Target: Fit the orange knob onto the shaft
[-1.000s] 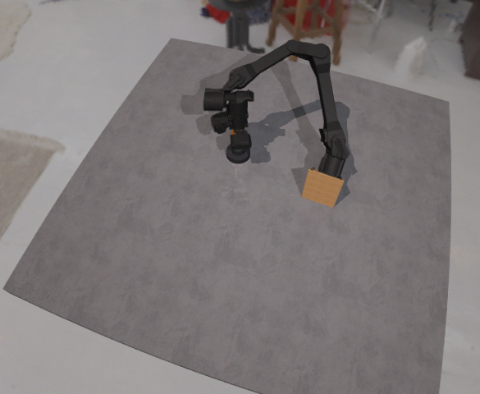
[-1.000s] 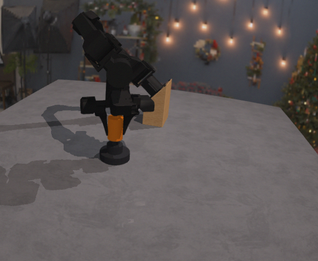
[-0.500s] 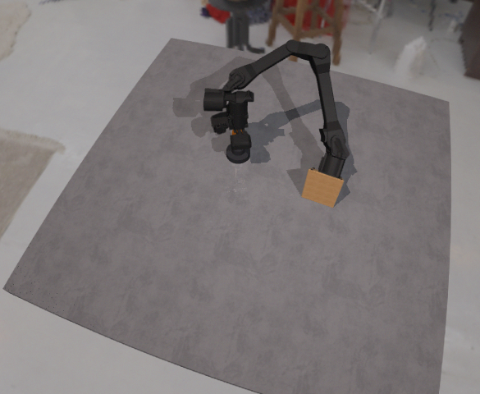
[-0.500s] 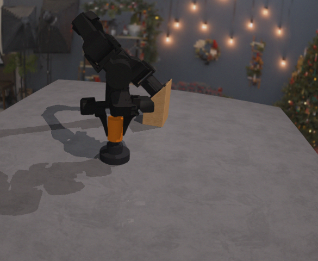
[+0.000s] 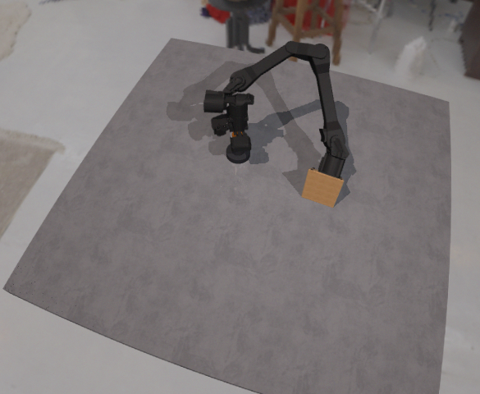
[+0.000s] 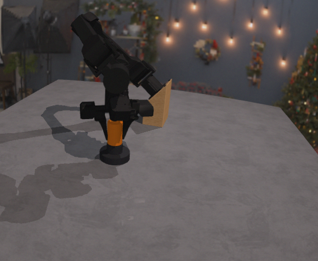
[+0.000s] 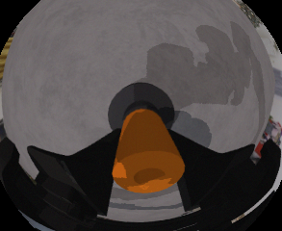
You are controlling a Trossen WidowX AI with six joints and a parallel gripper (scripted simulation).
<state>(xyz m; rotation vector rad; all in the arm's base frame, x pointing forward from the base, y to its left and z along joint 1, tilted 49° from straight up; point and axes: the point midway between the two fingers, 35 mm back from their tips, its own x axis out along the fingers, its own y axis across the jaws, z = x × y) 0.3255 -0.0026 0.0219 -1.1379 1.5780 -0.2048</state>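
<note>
Right now the orange knob is 20 mm above my gripper tip. From my gripper tip the other things lie so: dark round pedestal (20 mm below).
</note>
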